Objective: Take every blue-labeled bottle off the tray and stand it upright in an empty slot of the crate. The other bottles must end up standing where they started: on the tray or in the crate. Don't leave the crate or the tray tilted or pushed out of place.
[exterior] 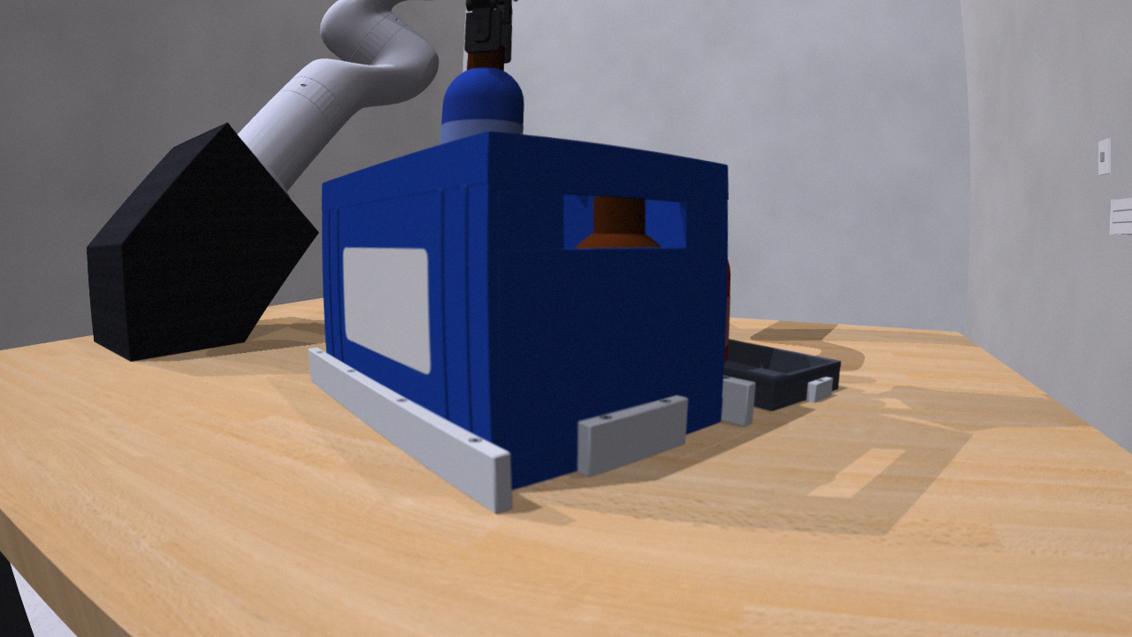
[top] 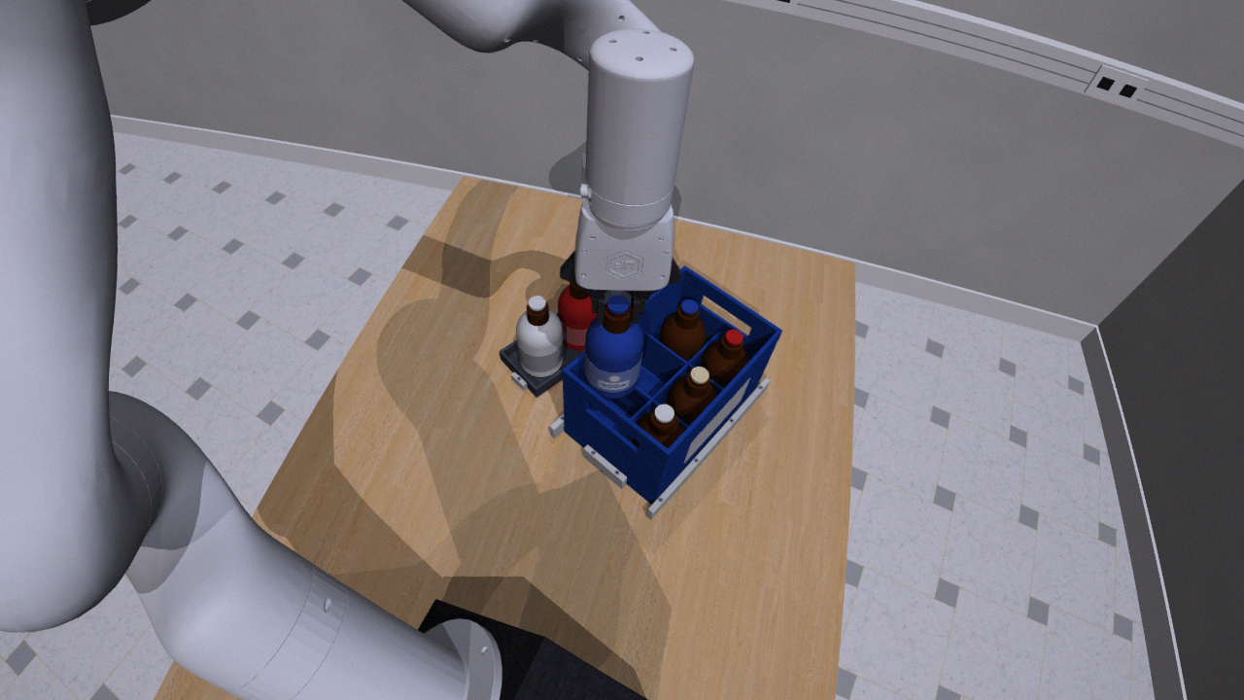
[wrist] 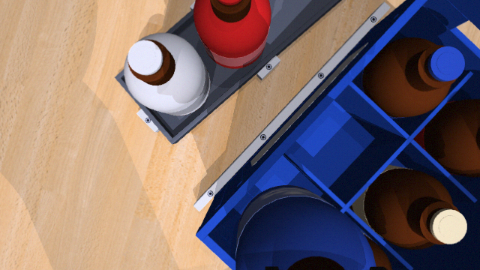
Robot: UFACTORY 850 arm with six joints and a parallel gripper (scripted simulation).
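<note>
My gripper is now 70 mm above the blue-labeled bottle. From my hand the other things lie so: white-labeled bottle: 90 mm ahead, 140 mm to the left, 230 mm below; then blue crate: 60 mm ahead, 80 mm to the right, 230 mm below; then red-labeled bottle: 160 mm ahead, 90 mm to the left, 230 mm below.
</note>
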